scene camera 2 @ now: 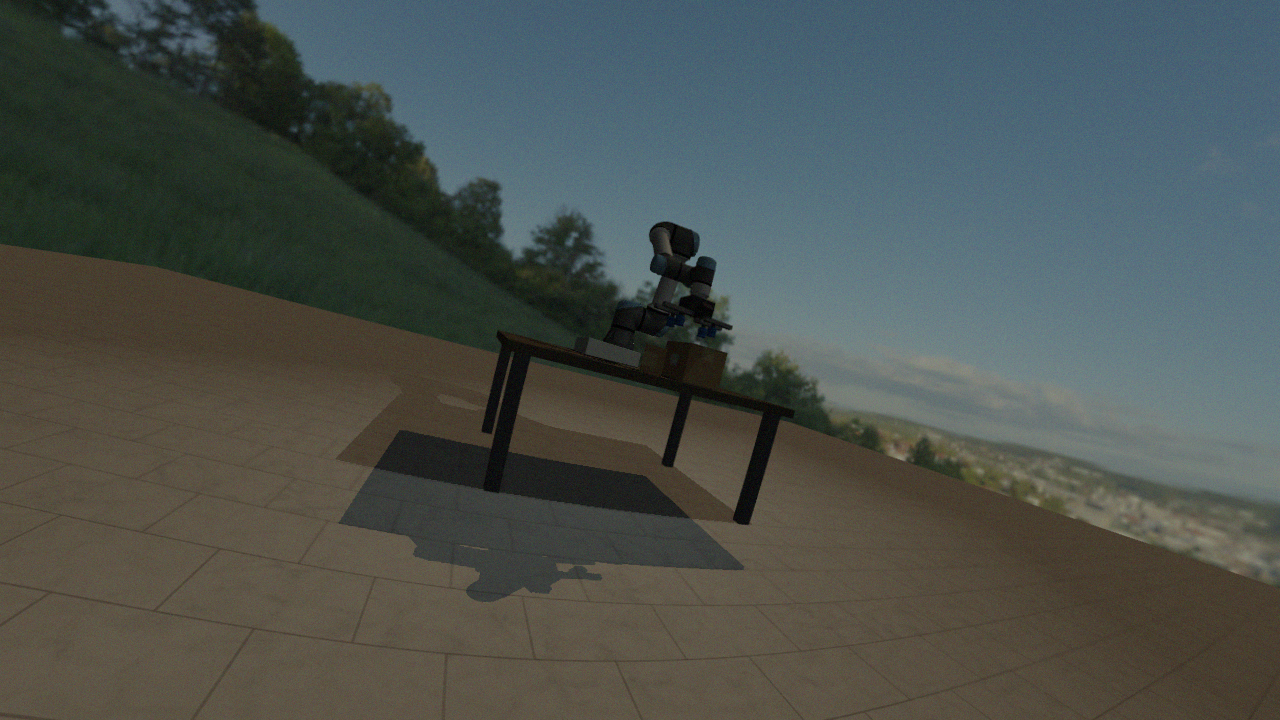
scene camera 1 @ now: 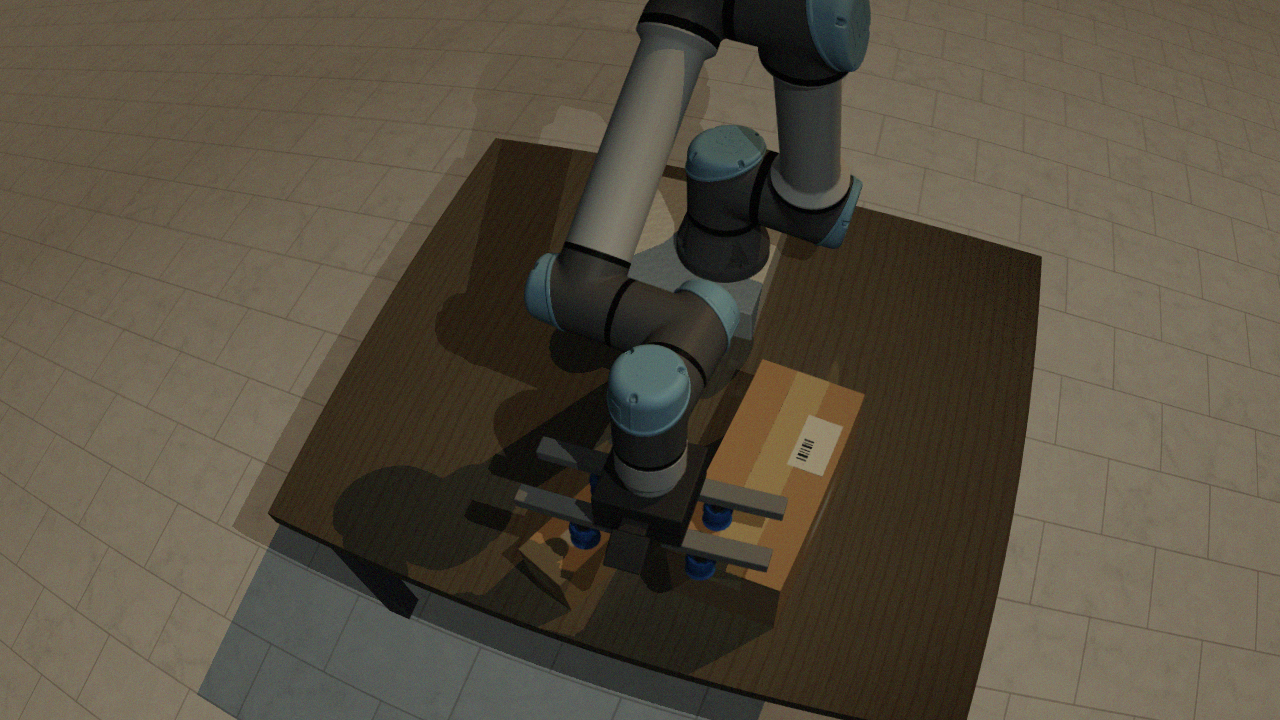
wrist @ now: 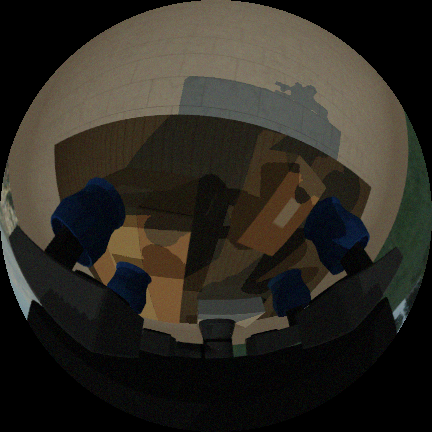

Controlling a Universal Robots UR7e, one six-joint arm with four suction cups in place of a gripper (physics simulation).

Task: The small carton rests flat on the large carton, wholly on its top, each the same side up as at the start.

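Pixels of known places: hand, tool point: (scene camera 2: 690, 331) (wrist: 214, 258); arm's base, link origin: (scene camera 2: 617, 347) (scene camera 1: 723, 247) (wrist: 216, 322).
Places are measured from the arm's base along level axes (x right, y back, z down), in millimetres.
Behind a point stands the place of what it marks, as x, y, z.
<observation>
The large carton (scene camera 1: 778, 447) {-252, -342, -84} (wrist: 167, 300) {-204, -365, -83} lies on the table, with pale tape and a white barcode label on top. The small carton (scene camera 1: 581, 562) {-93, -581, -34} (wrist: 267, 235) {-77, -500, -34} stands apart beside it, turned at an angle, with a white label visible in the wrist view. In scene camera 1 the gripper largely hides it. My gripper (scene camera 1: 648, 526) {-175, -529, -124} (scene camera 2: 691, 324) {-175, -529, -124} (wrist: 212, 257) {-175, -529, -124} is open, its four blue suction cups bare. It hangs above and between the cartons, left cups over the small carton and right cups over the large carton's near end in scene camera 1. The cartons overlap in scene camera 2.
The wooden table (scene camera 1: 939, 402) {-423, -78, 65} (scene camera 2: 760, 404) {-496, -597, 74} (wrist: 90, 160) {-452, -526, 65} bears the cartons and the grey robot base (scene camera 1: 742, 300) {-75, -86, -1} (scene camera 2: 613, 351) {31, -125, 23} (wrist: 220, 306) {-18, -118, 32} behind them. The table's front edge is close to both cartons. Dark arm shadows fall across the table and small carton.
</observation>
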